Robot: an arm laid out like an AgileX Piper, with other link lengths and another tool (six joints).
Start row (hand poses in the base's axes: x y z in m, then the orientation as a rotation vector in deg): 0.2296 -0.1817 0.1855 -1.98 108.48 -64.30
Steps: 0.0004 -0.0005 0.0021 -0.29 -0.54 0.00; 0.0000 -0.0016 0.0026 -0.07 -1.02 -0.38; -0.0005 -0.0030 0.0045 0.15 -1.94 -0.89; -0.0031 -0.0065 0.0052 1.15 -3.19 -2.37; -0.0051 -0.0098 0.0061 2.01 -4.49 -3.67; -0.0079 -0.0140 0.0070 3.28 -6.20 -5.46; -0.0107 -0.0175 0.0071 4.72 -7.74 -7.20; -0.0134 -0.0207 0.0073 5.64 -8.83 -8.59; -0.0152 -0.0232 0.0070 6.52 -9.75 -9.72; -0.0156 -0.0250 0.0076 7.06 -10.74 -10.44; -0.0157 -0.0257 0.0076 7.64 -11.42 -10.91
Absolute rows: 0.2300 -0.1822 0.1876 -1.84 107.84 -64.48; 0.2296 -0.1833 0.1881 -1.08 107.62 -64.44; 0.2291 -0.1847 0.1900 0.04 107.02 -64.41; 0.2265 -0.1882 0.1907 2.68 106.75 -64.21; 0.2245 -0.1915 0.1916 5.10 106.29 -64.00; 0.2217 -0.1957 0.1925 8.43 105.73 -63.62; 0.2189 -0.1992 0.1926 11.69 105.36 -63.06; 0.2162 -0.2024 0.1928 14.10 105.04 -62.84; 0.2144 -0.2049 0.1925 16.13 104.80 -62.51; 0.2140 -0.2067 0.1931 17.62 104.25 -62.24; 0.2139 -0.2074 0.1931 18.73 103.97 -61.83
